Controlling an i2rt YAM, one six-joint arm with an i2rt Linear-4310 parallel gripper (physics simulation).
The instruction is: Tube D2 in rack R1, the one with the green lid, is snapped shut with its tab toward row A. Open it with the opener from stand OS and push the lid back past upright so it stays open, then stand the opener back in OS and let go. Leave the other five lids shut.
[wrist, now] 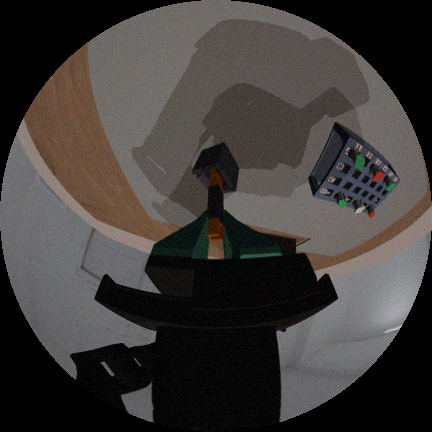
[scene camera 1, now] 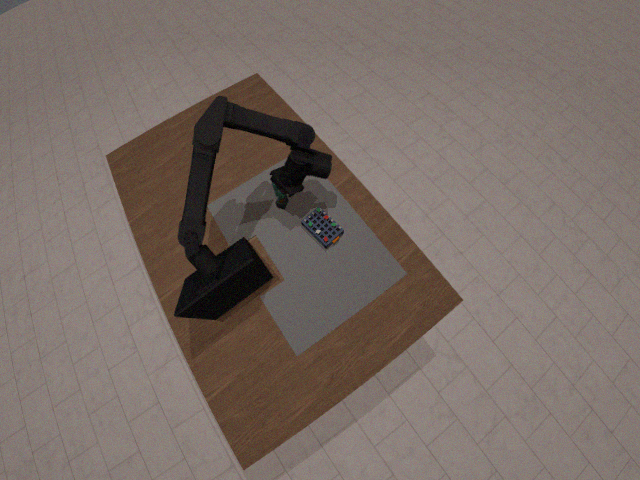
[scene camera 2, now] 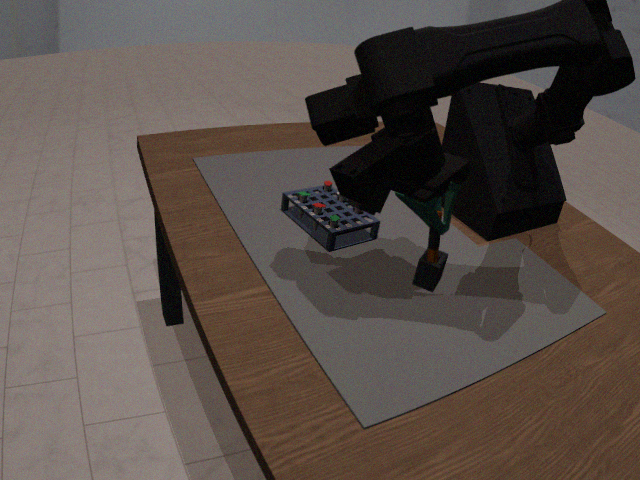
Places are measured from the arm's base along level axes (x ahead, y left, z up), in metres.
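Pixels of known places: gripper, between the fingertips: (wrist: 215,215) (scene camera 1: 278,197) (scene camera 2: 440,230); arm's base, origin of its link: (scene camera 1: 213,271) (scene camera 2: 516,136).
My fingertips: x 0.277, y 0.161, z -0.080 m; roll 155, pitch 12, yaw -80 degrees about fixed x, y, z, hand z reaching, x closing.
Observation:
For each thing: its top centre in the pictures, then the offset to it from my fingertips. Level surfaces: height alone.
- opener, centre of its top: (wrist: 205,237) (scene camera 2: 441,214) dy +0.005, dx +0.010, dz +0.026 m
- Rack R1, centre of its top: (wrist: 370,195) (scene camera 2: 329,197) (scene camera 1: 323,224) dy -0.158, dx +0.085, dz -0.029 m
- Green-lidded tube D2, centre of its top: (wrist: 341,203) (scene camera 1: 310,223) dy -0.132, dx +0.050, dz -0.029 m
- grey mat, height of its surface: dz -0.071 m
- wooden table, height of its surface: dz -0.074 m
My gripper (scene camera 1: 280,195) (scene camera 2: 442,227) (wrist: 215,215), with green fingers, is shut on the opener (scene camera 2: 434,239) (wrist: 215,200), a slim black shaft with orange parts. The opener's lower end is in the dark block of stand OS (scene camera 1: 281,203) (scene camera 2: 430,272) (wrist: 217,162), which looks tilted; I cannot tell whether it rests flat on the mat. Rack R1 (scene camera 1: 326,248) (scene camera 2: 354,241) (wrist: 322,186) is dark blue. Green-lidded tube D2 (scene camera 1: 310,224) (wrist: 342,203) looks shut; in the scene camera 2 view the arm is in front of that part. The other lids, green, red and white, look shut.
A grey mat (scene camera 1: 320,304) (scene camera 2: 392,372) (wrist: 125,95) lies on the wooden table (scene camera 1: 268,403) (scene camera 2: 516,428) (wrist: 120,192). The black arm base (scene camera 1: 227,284) (scene camera 2: 506,170) stands beside the mat. The rack stands to one side of the stand, with a gap between them.

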